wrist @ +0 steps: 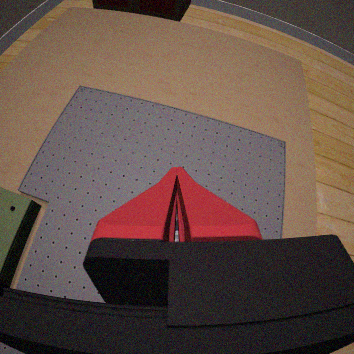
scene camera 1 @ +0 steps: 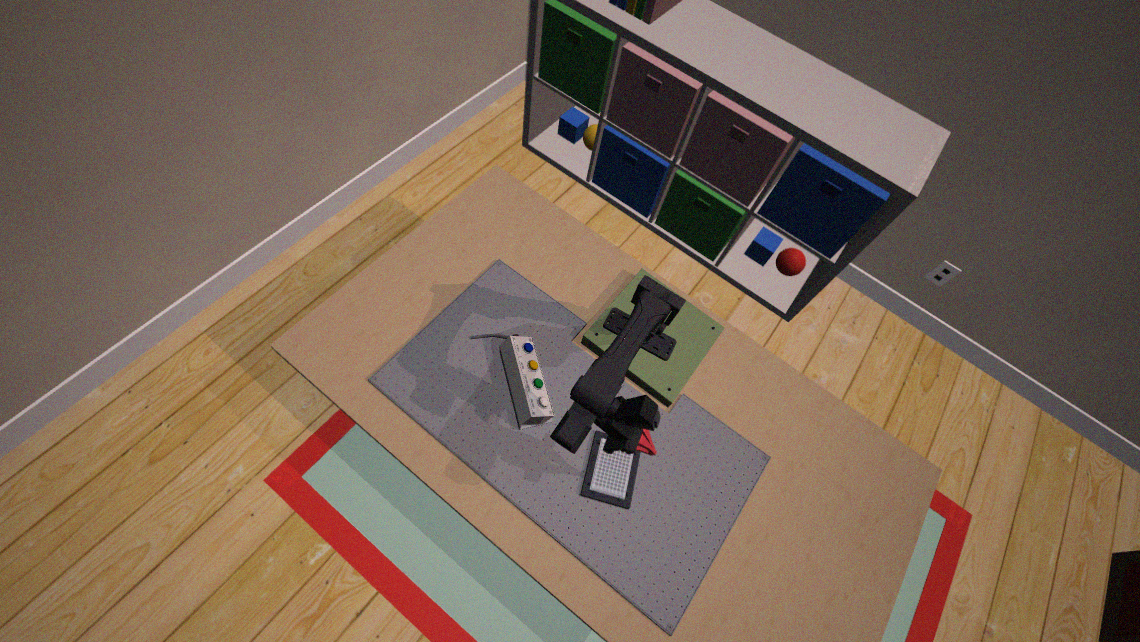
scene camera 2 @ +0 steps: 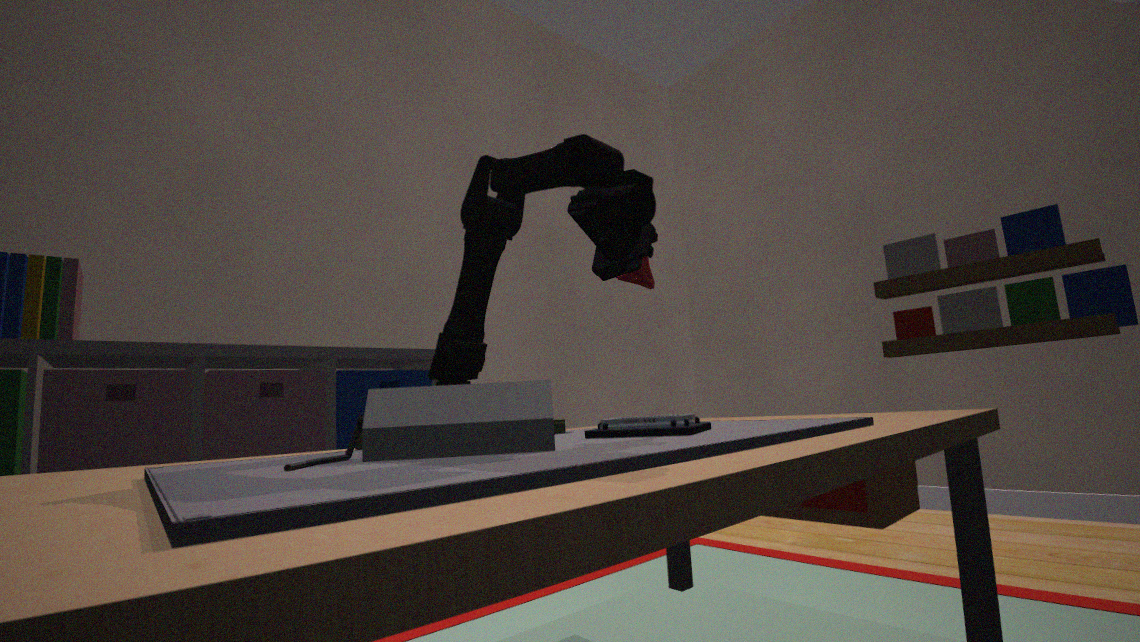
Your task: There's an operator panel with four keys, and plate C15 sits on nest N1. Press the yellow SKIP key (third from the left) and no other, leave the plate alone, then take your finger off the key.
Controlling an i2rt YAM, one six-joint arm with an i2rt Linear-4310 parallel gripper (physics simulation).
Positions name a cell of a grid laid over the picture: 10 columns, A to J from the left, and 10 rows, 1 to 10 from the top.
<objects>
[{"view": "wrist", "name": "gripper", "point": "E5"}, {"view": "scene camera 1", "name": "gripper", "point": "F8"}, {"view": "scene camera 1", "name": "dark tray with white grid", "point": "F8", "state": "on a nest posts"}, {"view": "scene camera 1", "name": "nest posts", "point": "F8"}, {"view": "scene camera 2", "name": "gripper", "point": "F5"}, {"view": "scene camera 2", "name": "button box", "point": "D7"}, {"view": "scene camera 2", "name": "nest posts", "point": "G7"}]
</objects>
